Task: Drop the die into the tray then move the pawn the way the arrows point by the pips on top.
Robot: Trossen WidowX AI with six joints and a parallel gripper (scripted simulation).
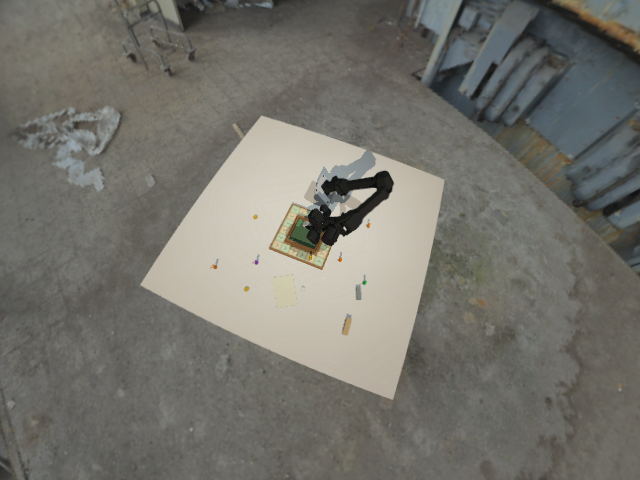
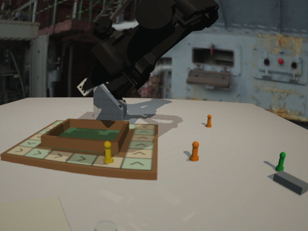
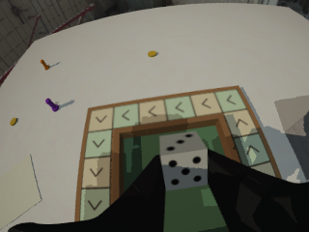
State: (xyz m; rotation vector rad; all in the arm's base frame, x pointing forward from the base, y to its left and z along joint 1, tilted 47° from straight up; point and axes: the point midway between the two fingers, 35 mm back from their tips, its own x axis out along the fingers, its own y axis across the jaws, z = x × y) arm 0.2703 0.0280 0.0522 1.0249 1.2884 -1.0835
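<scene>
Now: gripper tip right at the white die. Round my gripper tip: pale card (300 mm ahead, 60 mm to the left, 110 mm below); green tray floor (110 mm below); yellow pawn (100 mm ahead, 80 mm to the left, 90 mm below).
</scene>
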